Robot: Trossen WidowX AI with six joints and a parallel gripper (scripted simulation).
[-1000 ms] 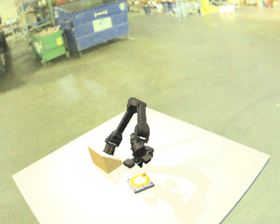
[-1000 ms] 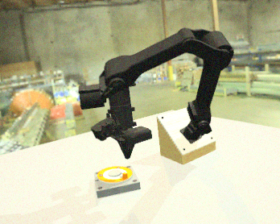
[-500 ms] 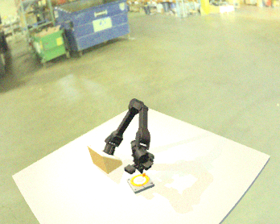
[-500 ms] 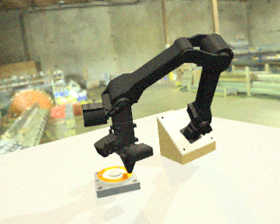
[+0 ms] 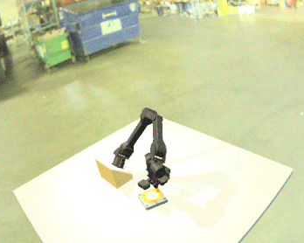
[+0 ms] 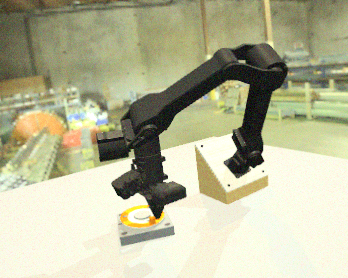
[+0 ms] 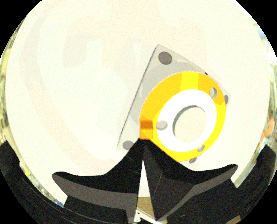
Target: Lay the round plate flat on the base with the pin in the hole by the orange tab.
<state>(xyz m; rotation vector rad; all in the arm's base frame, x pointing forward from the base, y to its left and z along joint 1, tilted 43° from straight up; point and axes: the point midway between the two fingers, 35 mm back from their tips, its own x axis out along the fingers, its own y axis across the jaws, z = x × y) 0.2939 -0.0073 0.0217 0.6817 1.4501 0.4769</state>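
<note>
Right now my gripper tip is 1 cm short of the grey square base, 5 cm to the left of it and 2 cm above it.
</note>
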